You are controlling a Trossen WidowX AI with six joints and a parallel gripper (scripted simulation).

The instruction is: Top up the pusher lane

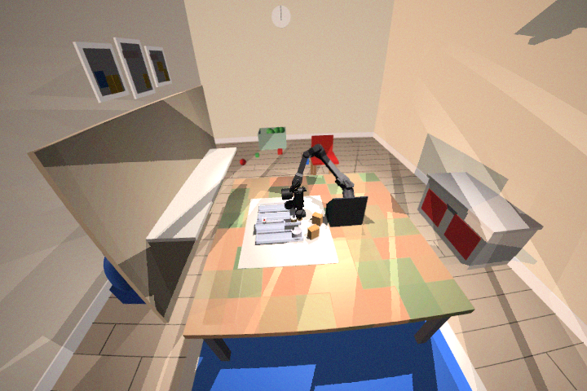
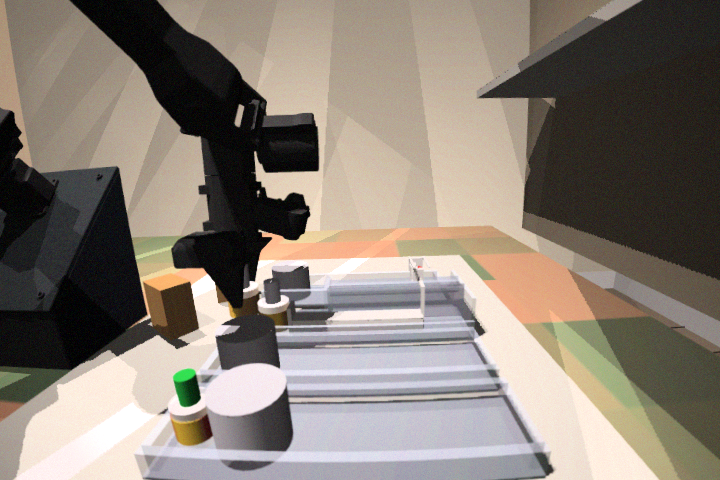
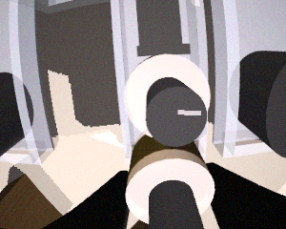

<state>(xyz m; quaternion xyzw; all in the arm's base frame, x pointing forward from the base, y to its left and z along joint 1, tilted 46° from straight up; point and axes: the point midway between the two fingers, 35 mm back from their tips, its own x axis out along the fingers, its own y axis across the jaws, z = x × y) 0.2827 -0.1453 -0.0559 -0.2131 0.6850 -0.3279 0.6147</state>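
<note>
Right now my gripper tip is 17 cm short of the clear lane and 3 cm above it. Also, from my gripper tip: pusher plate (15 cm ahead, 1 cm to the left).
</note>
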